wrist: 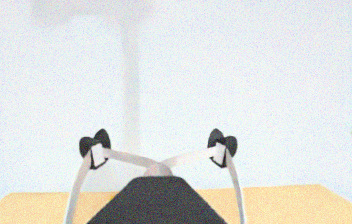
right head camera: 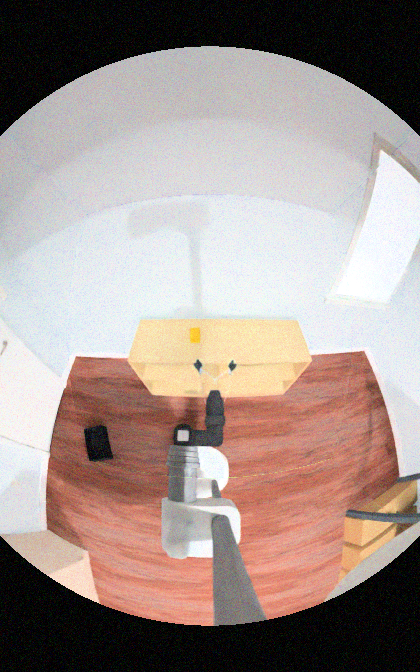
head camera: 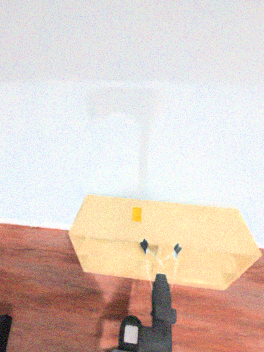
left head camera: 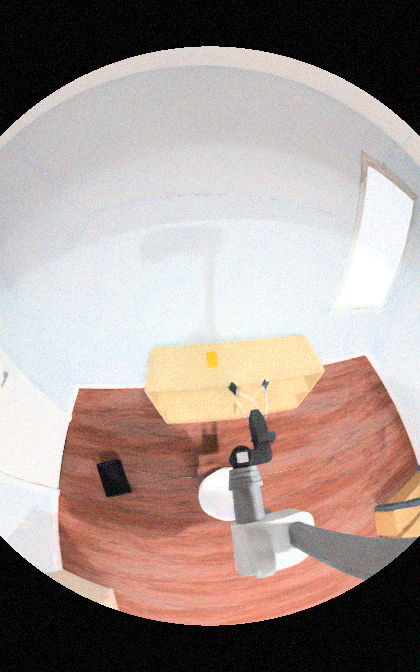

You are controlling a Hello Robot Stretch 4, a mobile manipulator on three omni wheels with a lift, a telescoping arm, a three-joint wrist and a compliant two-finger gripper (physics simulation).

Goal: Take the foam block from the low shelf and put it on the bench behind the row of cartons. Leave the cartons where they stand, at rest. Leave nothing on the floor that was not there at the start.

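Frame: origin at the robot's base, x ahead, y left, z up, level; millimetres.
Seen in the pictures: gripper, fingertip midpoint: [wrist: 160, 141] [head camera: 160, 241].
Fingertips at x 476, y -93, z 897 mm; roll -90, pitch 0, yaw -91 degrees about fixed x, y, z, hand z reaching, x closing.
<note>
A point is followed by its place in that frame.
The foam block [head camera: 137, 214] @(y 24, x 824, z 628 mm) [left head camera: 212, 359] [right head camera: 195, 335] is a small orange-yellow block on the top board of the low wooden shelf [head camera: 200, 220] @(y -431, x 862, z 583 mm) [left head camera: 270, 355] [right head camera: 255, 340] [wrist: 280, 205] @(y -496, x 867, z 583 mm), left of its middle. In the wrist view a faint yellow sliver shows beside the dark gripper body. My gripper [head camera: 161, 247] @(y -93, x 476, z 897 mm) [left head camera: 249, 386] [right head camera: 215, 366] [wrist: 160, 141] @(y -93, x 476, z 897 mm) is open and empty. In the head views it appears over the shelf's front edge, to the right of the block and nearer to me. Part of the bench frame [left head camera: 397, 506] [right head camera: 385, 516] shows at the right. The row of cartons on the bench does not show.
A black box [left head camera: 113, 478] [right head camera: 98, 443] lies on the floor to the left. Tan cartons [left head camera: 390, 522] [right head camera: 360, 531] stand under the bench at the right. A pale cabinet [left head camera: 90, 590] [right head camera: 50, 555] is at the lower left. A wall stands directly behind the shelf.
</note>
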